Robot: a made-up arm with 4 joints. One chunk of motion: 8 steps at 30 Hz.
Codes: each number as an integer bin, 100 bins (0 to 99) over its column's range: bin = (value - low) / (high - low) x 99, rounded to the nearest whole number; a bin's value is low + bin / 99 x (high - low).
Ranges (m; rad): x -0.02..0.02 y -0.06..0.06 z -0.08..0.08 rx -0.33..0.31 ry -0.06..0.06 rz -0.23..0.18
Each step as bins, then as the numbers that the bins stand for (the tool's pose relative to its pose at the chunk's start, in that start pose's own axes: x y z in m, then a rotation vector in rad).
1 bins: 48 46 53 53 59 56
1 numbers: -0.0006 -0.0042 0.0057 0.0126 0.0115 0.0019
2 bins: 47 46 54 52 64 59
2 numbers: -0.0010 -0.0042 0.0073 0.0062 0.0176 0.0143
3 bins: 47 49 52 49 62 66
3 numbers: -0.0010 -0.0006 0.0040 -0.0132 0.0152 0.0433
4 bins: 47 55 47 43 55 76
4 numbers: -0.0010 0.0067 -0.0040 -0.0520 0.0067 0.0847
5 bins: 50 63 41 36 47 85
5 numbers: 0.0002 0.0164 -0.0137 -0.0973 -0.0030 0.1220
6 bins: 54 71 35 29 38 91
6 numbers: 0.0018 0.0261 -0.0234 -0.1425 -0.0139 0.1469
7 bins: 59 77 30 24 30 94
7 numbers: 0.0038 0.0333 -0.0315 -0.1748 -0.0236 0.1593
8 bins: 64 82 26 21 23 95
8 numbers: 0.0059 0.0394 -0.0380 -0.1942 -0.0321 0.1634
